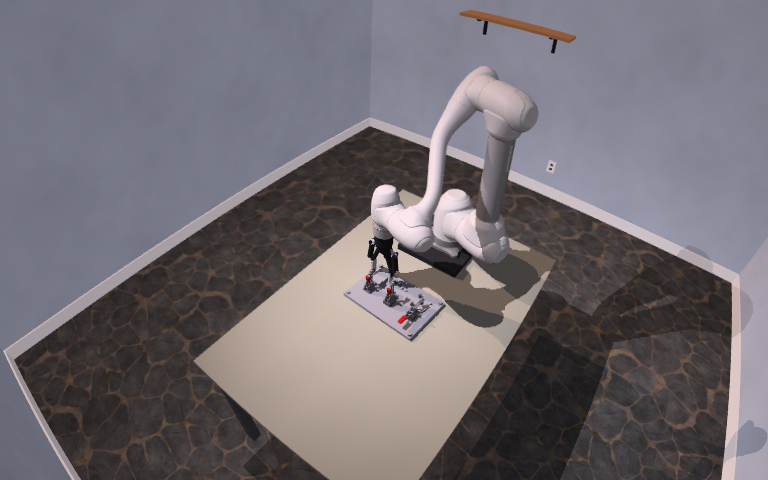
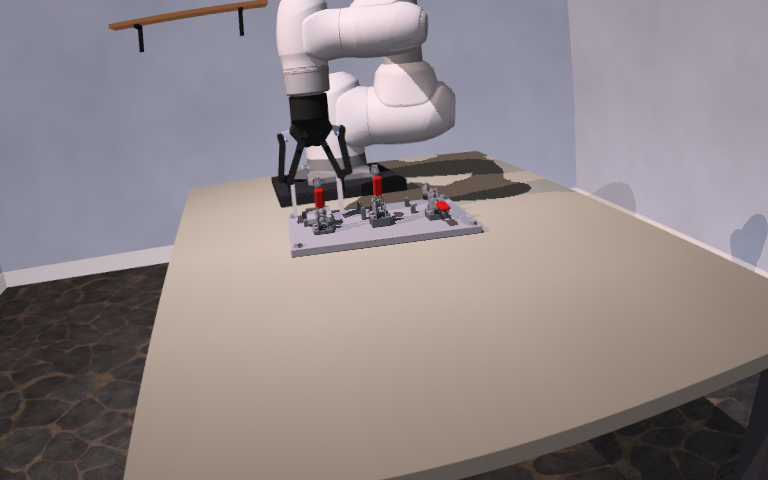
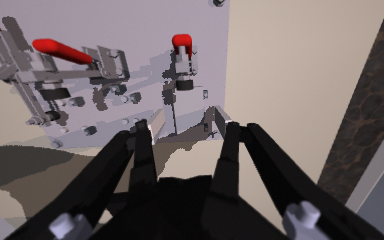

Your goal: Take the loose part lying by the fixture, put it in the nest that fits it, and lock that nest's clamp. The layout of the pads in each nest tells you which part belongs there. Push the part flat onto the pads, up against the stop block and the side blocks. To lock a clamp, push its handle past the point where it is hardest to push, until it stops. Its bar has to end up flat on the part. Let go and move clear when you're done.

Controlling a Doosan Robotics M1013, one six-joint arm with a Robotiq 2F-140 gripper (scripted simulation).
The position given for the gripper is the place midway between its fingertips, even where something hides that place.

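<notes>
Gripper (image 1: 382, 275), grey fixture plate (image 1: 372, 302). Gripper (image 2: 318, 212), grey fixture plate (image 2: 350, 232). Gripper (image 3: 189, 114), grey fixture plate (image 3: 146, 40), loose part (image 3: 188, 105), clamp handle (image 3: 50, 47).
</notes>
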